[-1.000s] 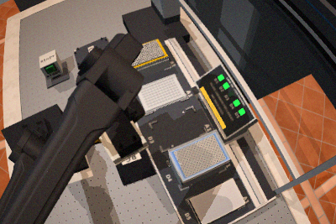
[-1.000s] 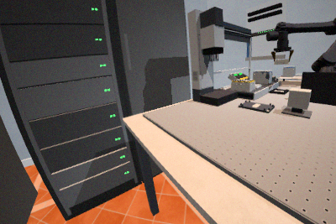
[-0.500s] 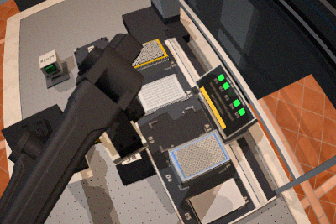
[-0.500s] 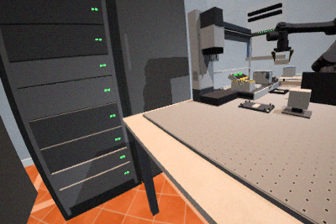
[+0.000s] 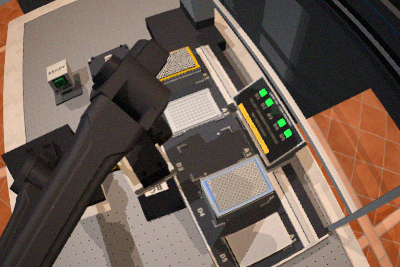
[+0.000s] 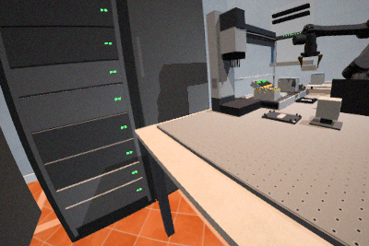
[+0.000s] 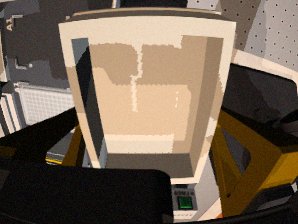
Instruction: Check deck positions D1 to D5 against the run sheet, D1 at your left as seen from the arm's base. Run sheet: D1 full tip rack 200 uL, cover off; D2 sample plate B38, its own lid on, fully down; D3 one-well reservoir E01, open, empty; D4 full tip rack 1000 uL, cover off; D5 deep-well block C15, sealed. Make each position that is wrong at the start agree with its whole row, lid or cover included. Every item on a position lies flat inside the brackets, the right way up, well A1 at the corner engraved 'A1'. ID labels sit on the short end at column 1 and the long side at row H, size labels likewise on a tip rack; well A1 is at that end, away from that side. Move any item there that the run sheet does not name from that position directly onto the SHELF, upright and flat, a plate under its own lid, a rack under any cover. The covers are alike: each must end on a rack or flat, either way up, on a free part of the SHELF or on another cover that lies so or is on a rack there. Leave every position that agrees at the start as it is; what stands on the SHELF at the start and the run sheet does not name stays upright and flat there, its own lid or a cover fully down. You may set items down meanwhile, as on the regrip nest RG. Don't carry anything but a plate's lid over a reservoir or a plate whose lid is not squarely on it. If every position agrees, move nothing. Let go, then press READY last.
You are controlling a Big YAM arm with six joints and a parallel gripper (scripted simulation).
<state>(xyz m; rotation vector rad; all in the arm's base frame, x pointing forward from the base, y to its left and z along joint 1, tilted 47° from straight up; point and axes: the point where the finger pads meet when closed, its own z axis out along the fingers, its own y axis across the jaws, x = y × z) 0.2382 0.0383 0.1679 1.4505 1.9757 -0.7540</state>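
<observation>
Right now the one-well reservoir is 10 mm below my hand. From my hand the other things lie so: sealed block (180 mm ahead, 220 mm to the right, 160 mm below); then blue-framed tip rack (170 mm ahead, 90 mm to the right, 110 mm below); then black regrip nest (220 mm below).
</observation>
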